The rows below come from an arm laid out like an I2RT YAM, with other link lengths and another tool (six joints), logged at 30 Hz.
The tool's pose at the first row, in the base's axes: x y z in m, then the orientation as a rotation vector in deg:
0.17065 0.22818 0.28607 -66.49 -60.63 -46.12
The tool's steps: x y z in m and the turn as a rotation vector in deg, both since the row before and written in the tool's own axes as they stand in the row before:
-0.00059 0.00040 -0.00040 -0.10 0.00 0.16
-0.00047 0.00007 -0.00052 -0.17 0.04 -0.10
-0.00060 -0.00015 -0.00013 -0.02 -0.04 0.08
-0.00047 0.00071 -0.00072 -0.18 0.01 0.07
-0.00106 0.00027 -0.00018 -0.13 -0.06 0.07
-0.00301 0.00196 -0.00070 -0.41 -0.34 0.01
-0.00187 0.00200 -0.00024 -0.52 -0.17 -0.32
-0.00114 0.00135 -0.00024 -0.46 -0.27 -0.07
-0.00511 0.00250 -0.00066 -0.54 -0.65 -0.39
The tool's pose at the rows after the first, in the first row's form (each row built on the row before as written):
0.17092 0.22787 0.28536 -66.65 -60.50 -46.06
0.17095 0.22737 0.28486 -66.73 -60.48 -46.26
0.17065 0.22720 0.28433 -66.80 -60.45 -46.19
0.17131 0.22665 0.28362 -66.98 -60.34 -46.25
0.17125 0.22651 0.28252 -67.15 -60.30 -46.24
0.17222 0.22620 0.27901 -67.68 -60.45 -46.31
0.17350 0.22635 0.27658 -68.06 -60.65 -46.79
0.17443 0.22636 0.27506 -68.56 -60.78 -46.99
0.17525 0.22603 0.26940 -69.18 -61.41 -47.29

